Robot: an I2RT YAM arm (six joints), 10 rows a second.
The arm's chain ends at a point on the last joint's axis. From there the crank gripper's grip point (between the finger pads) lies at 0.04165 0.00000 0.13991 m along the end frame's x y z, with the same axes.
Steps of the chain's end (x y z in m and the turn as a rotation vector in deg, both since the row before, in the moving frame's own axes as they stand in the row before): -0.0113 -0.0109 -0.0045 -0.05 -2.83 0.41; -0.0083 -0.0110 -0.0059 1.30 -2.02 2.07; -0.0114 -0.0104 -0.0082 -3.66 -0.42 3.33; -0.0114 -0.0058 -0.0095 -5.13 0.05 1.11; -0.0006 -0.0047 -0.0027 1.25 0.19 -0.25
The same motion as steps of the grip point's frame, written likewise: -0.0183 -0.0105 -0.0026 -0.05 -2.83 0.41; -0.0132 -0.0128 -0.0045 1.30 -2.02 2.07; -0.0128 0.0009 -0.0083 -3.66 -0.42 3.33; -0.0114 0.0075 -0.0101 -5.13 0.05 1.11; -0.0001 -0.0079 -0.0029 1.25 0.19 -0.25
